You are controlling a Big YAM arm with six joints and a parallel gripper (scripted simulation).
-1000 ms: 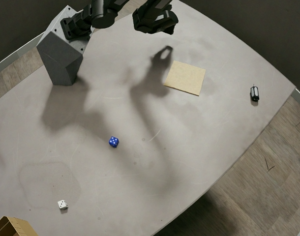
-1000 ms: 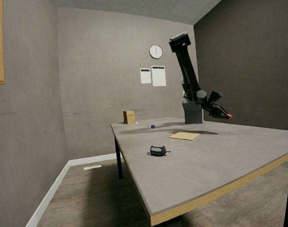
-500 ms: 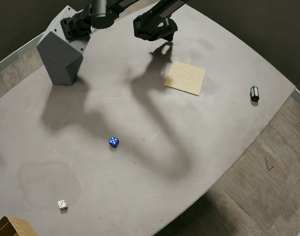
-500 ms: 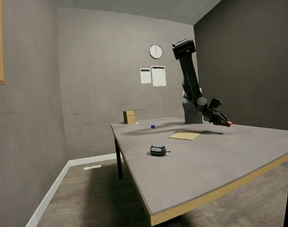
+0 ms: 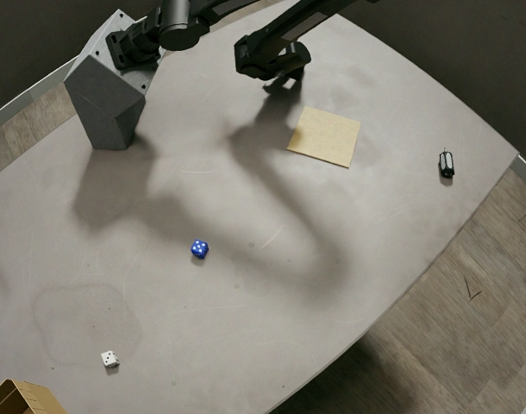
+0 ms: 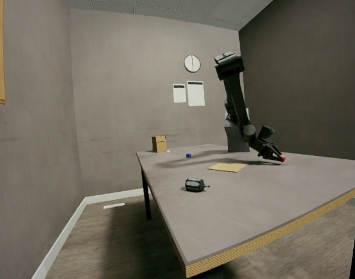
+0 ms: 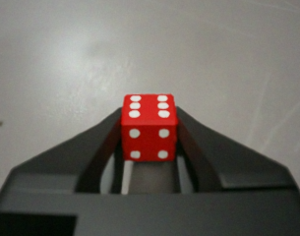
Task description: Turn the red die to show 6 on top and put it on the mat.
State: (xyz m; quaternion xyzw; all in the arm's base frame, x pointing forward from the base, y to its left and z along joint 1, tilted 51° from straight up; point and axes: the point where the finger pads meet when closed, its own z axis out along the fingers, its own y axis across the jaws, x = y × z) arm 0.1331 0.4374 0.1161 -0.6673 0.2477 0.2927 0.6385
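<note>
Now: hand right at the red die. The rest, counted from my hand: blue die (36 cm ahead, 44 cm to the right, 2 cm below); small black device (44 cm ahead, 14 cm to the left, 1 cm below); tan mat (24 cm ahead, 8 cm to the right, 3 cm below).
</note>
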